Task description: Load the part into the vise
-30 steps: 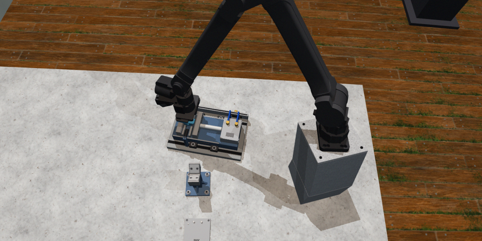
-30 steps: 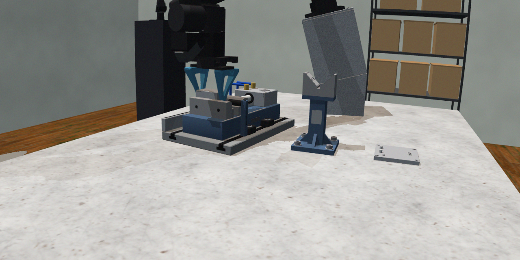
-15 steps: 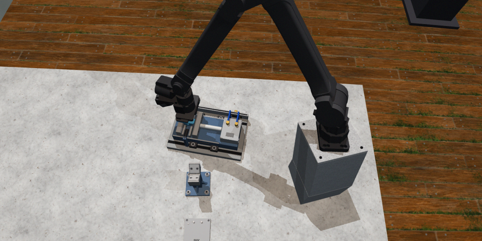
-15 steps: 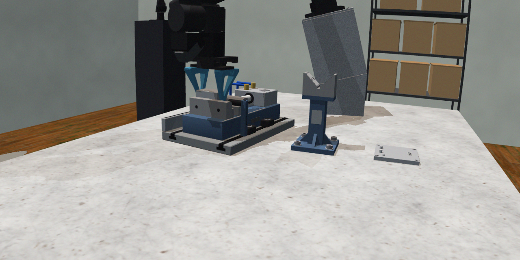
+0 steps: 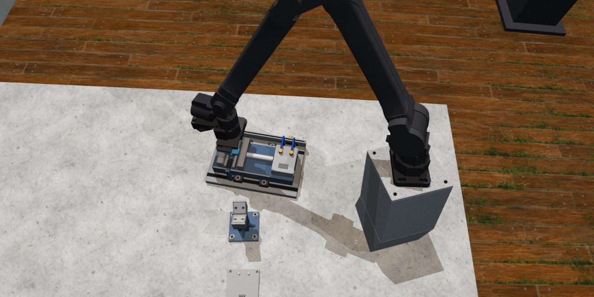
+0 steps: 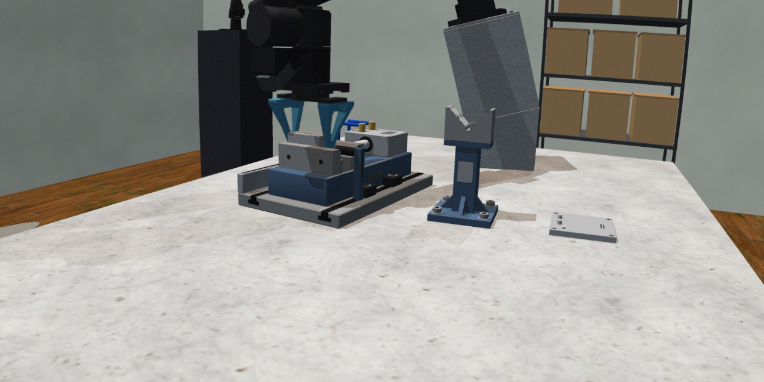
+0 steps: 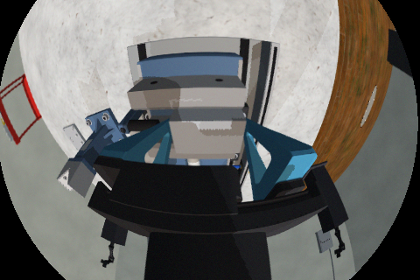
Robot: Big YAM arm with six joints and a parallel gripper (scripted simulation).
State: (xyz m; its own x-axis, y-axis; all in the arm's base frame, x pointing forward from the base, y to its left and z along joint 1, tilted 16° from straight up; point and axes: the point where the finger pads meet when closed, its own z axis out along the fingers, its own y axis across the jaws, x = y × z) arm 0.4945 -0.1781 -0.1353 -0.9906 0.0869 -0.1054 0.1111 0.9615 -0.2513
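Right now the grey part is 10 mm below my hand. From my hand the other things lie so: work stop: 10 mm ahead, 70 mm to the left, 10 mm below; then moving jaw: 30 mm behind, 20 mm to the left, 20 mm below; then fixed jaw: 30 mm ahead, 20 mm to the left, 20 mm below.
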